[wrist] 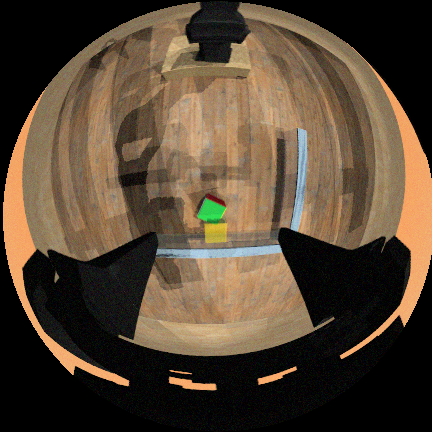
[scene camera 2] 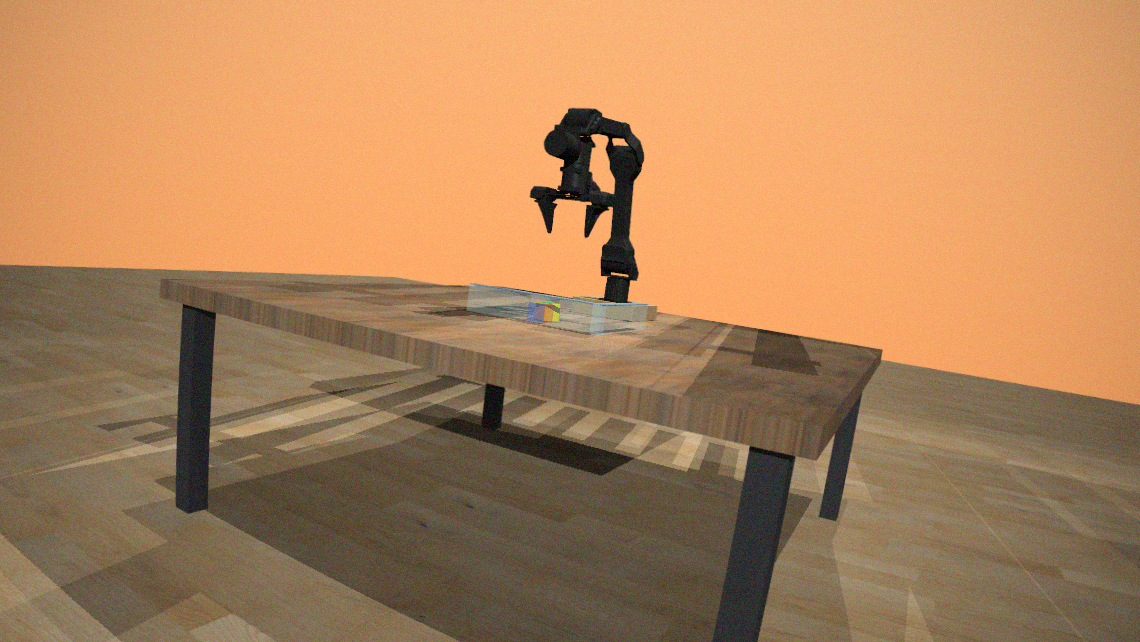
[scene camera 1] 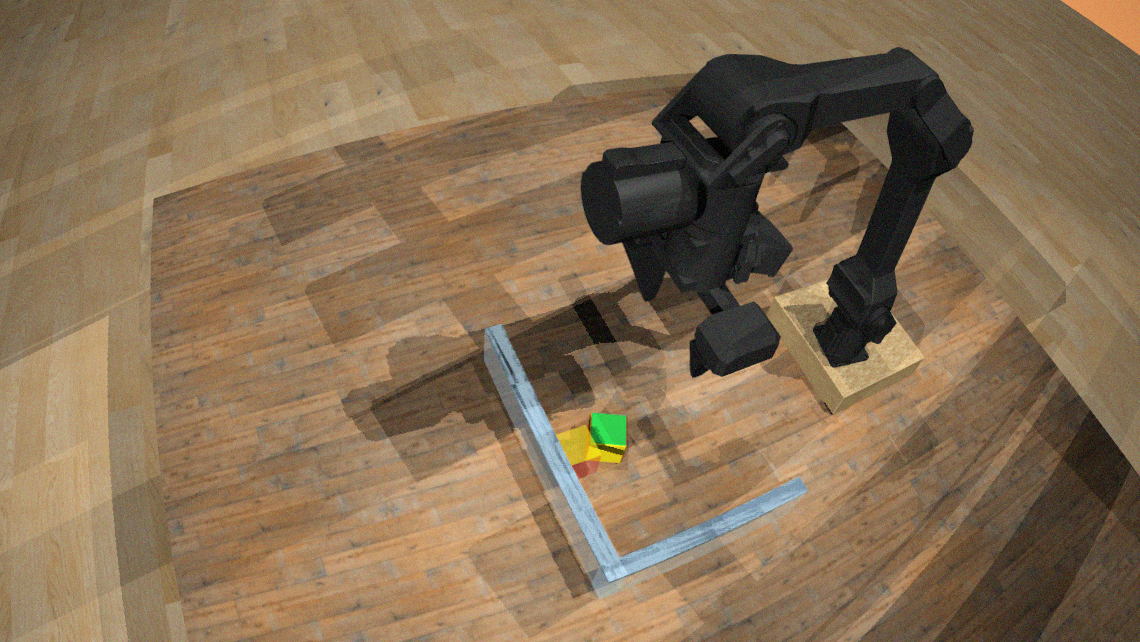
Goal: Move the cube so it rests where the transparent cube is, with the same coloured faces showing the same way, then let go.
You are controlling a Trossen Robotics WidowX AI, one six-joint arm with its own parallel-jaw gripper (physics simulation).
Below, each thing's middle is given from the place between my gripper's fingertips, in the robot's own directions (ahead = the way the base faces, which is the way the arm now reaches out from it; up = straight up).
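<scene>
Grey L-shaped rail (scene camera 1: 609,574): 16 cm below my hand. Transparent cube (scene camera 1: 580,448): 17 cm below my hand, 8 cm ahead of it and 1 cm to the left of it.
</scene>
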